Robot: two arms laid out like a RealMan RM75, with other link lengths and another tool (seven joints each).
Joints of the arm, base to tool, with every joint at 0 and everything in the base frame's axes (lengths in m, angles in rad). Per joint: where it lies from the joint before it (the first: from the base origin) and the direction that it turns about. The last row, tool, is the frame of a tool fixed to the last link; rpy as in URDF.
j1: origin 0 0 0.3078 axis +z
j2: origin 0 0 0 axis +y
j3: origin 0 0 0.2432 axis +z
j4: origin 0 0 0 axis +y
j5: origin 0 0 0.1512 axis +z
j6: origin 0 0 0 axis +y
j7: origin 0 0 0.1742 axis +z
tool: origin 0.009 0.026 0.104 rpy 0 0.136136 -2.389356
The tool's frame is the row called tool.
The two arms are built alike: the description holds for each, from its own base.
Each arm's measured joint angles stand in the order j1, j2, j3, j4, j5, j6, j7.
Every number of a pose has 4 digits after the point. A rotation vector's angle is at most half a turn.
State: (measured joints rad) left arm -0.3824 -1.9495 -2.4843 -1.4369 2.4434 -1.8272 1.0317; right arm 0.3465 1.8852 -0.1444 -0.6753 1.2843 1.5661 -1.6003
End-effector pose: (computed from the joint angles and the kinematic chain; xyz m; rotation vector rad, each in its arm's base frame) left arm -0.2861 0.2988 0.0675 0.1728 -2.6727 -0.6024; right arm 0.2579 0.3727 0.1588 -1.4035 -1.2878 -0.7045
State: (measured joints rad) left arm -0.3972 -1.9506 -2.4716 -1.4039 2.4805 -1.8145 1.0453; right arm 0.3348 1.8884 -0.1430 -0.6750 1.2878 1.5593 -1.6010
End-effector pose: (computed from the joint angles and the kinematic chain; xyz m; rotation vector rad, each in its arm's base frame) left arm -0.2924 0.2975 0.0620 0.1727 -2.6584 -0.5626; right arm 0.2630 0.3707 0.1593 -1.4109 -1.2720 -0.7170
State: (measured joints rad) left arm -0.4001 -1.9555 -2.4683 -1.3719 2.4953 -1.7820 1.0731; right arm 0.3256 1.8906 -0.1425 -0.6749 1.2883 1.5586 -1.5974
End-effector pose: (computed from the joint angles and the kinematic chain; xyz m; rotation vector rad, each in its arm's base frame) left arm -0.2976 0.2993 0.0582 0.1616 -2.6507 -0.5605; right arm 0.2662 0.3684 0.1588 -1.4205 -1.2609 -0.7199
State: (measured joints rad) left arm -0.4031 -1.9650 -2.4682 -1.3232 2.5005 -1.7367 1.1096; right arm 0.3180 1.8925 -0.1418 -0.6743 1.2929 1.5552 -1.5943
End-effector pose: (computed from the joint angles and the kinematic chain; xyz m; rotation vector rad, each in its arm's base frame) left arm -0.3011 0.3021 0.0512 0.1497 -2.6567 -0.5641; right arm 0.2689 0.3671 0.1596 -1.4255 -1.2472 -0.7245
